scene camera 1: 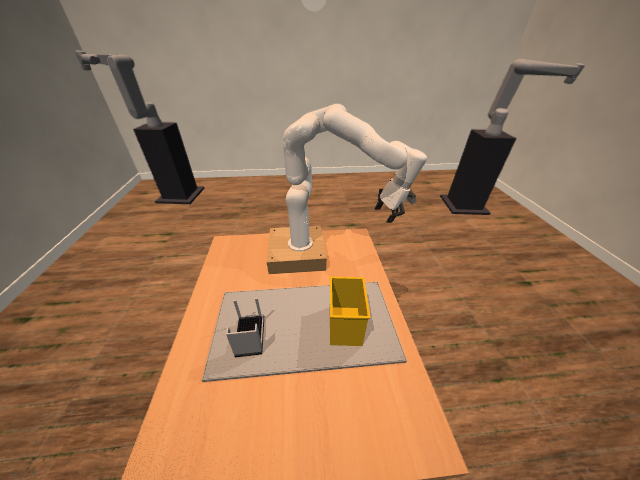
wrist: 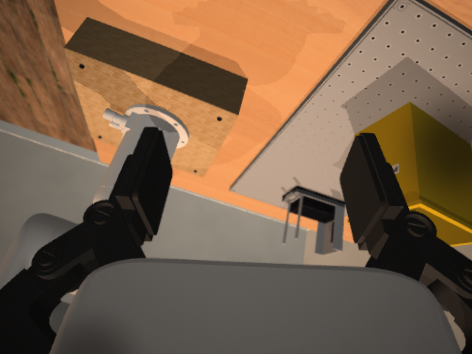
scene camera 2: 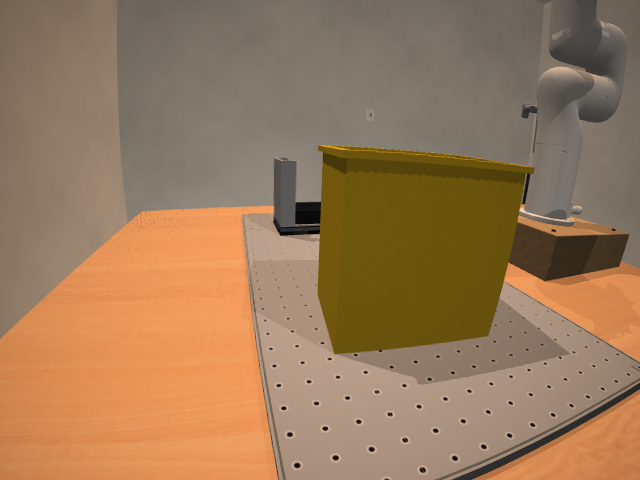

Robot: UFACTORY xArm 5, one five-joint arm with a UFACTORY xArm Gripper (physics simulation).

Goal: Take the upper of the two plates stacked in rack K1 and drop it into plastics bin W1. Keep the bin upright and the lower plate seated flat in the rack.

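Seen in the pictures: gripper, fingertip midpoint: (scene camera 1: 382,215) (wrist: 256,152); arm's base at its link origin: (scene camera 1: 300,243) (wrist: 158,126) (scene camera 2: 544,218).
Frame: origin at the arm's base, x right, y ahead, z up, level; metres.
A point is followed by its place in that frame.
Note:
Rack K1 (scene camera 1: 245,343) {x 0.126, y 0.560, z 0.015 m} (scene camera 2: 284,193) {x 0.084, y 0.546, z 0.017 m} (wrist: 338,225) {x 0.085, y 0.536, z 0.010 m} stands upright on the left of the grey board in scene camera 1, with a grey wall and two thin posts. Black plate material (scene camera 1: 248,324) {x 0.150, y 0.461, z -0.027 m} (scene camera 2: 308,213) {x 0.098, y 0.498, z -0.025 m} (wrist: 316,210) {x 0.115, y 0.478, z -0.022 m} lies low inside it; I cannot tell the upper plate from the lower. The yellow bin W1 (scene camera 1: 347,331) {x -0.217, y 0.506, z 0.026 m} (scene camera 2: 423,258) {x -0.278, y 0.432, z 0.027 m} (wrist: 437,160) {x -0.277, y 0.388, z 0.020 m} stands upright and open-topped on the board's right part. It hides part of the rack in scene camera 2. My gripper (scene camera 1: 384,213) {x -0.378, y 0.048, z 0.214 m} (wrist: 256,152) {x -0.378, y 0.048, z 0.214 m} is open and empty, high up beyond the table's right edge, away from rack and bin.
The perforated grey board (scene camera 1: 289,356) {x -0.016, y 0.556, z -0.066 m} (scene camera 2: 356,439) {x -0.376, y 0.504, z -0.066 m} (wrist: 300,145) {x -0.053, y 0.286, z -0.067 m} lies on the wooden table (scene camera 1: 289,423) {x -0.043, y 0.752, z -0.079 m} (scene camera 2: 129,361) {x -0.279, y 0.703, z -0.079 m} (wrist: 295,30) {x -0.259, y 0.119, z -0.079 m}. The arm's wooden base block (scene camera 1: 296,266) {x 0.007, y 0.129, z -0.038 m} (scene camera 2: 584,255) {x -0.121, y -0.001, z -0.039 m} (wrist: 210,145) {x -0.016, y 0.105, z 0.002 m} stands behind it. Two black pedestals (scene camera 1: 168,162) with grey arms stand far back.

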